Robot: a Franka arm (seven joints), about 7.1 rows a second.
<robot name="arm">
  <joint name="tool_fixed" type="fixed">
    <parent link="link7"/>
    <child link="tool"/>
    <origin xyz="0 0 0.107" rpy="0 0 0"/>
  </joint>
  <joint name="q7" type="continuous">
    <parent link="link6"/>
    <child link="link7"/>
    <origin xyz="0.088 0 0" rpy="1.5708 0 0"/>
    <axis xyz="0 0 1"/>
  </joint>
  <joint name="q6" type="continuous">
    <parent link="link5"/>
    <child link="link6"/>
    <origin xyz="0 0 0" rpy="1.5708 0 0"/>
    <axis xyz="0 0 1"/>
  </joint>
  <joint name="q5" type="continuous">
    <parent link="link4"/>
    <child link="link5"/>
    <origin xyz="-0.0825 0.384 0" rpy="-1.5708 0 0"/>
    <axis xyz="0 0 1"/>
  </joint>
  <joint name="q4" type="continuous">
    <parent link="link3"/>
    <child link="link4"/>
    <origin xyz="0.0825 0 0" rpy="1.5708 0 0"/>
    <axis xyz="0 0 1"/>
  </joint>
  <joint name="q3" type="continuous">
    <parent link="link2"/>
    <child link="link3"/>
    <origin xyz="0 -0.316 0" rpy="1.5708 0 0"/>
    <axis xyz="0 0 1"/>
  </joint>
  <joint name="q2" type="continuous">
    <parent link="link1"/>
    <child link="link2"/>
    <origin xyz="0 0 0" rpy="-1.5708 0 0"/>
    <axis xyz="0 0 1"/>
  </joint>
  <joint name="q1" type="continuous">
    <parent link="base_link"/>
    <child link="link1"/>
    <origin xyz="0 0 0.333" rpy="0 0 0"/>
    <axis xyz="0 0 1"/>
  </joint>
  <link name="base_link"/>
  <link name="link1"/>
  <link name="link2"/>
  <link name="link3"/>
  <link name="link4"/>
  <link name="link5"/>
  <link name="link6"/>
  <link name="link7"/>
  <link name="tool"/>
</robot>
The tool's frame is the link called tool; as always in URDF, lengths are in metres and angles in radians. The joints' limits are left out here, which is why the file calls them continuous.
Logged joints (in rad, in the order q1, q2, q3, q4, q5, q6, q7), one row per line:
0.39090 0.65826 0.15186 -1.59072 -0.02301 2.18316 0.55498
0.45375 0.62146 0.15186 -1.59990 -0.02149 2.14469 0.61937
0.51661 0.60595 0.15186 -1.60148 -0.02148 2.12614 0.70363
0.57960 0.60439 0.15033 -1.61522 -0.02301 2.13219 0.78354
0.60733 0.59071 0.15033 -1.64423 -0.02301 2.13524 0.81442
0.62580 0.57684 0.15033 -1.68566 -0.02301 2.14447 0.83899
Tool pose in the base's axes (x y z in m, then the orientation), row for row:
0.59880 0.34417 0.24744 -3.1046 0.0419 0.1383
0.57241 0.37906 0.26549 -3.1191 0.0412 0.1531
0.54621 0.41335 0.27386 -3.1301 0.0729 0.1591
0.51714 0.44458 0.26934 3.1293 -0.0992 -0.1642
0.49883 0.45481 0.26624 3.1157 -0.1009 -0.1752
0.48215 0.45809 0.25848 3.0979 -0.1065 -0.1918
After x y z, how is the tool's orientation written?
As a rotation vector, in radians.
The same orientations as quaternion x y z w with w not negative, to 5 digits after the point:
-0.99878 0.01348 0.04449 0.01681
-0.99867 0.01319 0.04902 0.00923
-0.99844 0.02325 0.05075 0.00330
0.99812 -0.03164 -0.05237 0.00321
0.99785 -0.03231 -0.05611 0.00967
0.99734 -0.03429 -0.06175 0.01797

